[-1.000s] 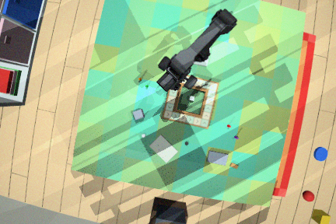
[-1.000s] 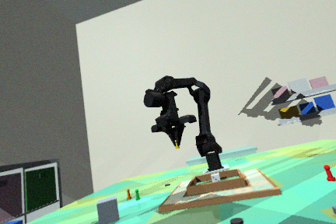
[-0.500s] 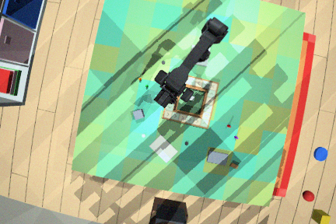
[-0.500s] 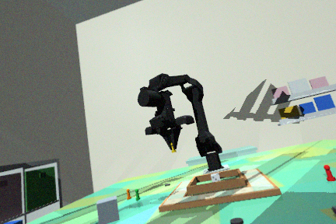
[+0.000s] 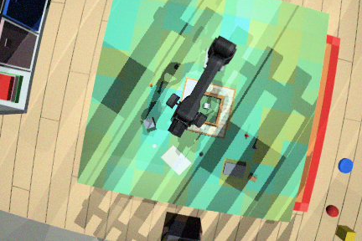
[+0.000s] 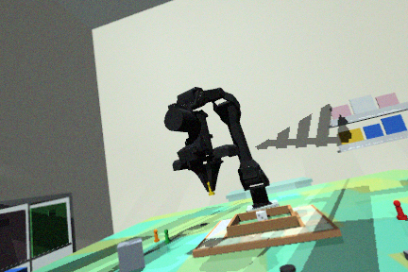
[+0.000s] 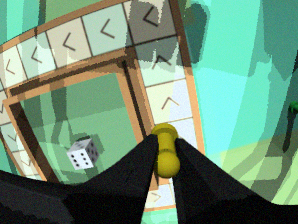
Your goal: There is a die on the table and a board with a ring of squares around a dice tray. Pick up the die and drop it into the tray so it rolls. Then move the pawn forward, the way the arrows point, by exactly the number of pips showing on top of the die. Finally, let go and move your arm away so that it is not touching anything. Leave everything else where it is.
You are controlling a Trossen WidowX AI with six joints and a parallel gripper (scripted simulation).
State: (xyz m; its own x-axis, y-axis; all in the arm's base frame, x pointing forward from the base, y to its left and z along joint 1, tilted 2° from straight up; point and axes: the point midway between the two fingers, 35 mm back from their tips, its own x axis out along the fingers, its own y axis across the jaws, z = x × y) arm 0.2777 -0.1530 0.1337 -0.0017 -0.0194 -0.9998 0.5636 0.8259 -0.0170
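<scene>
The die lies 11 cm to the left of my gripper tip, 9 cm below it and 2 cm behind it. Round my gripper tip: yellow pawn (1 cm above); green pawn (15 cm to the right, 10 cm below, 9 cm behind); wooden-rimmed tray (11 cm to the left, 11 cm below, 1 cm behind).
</scene>
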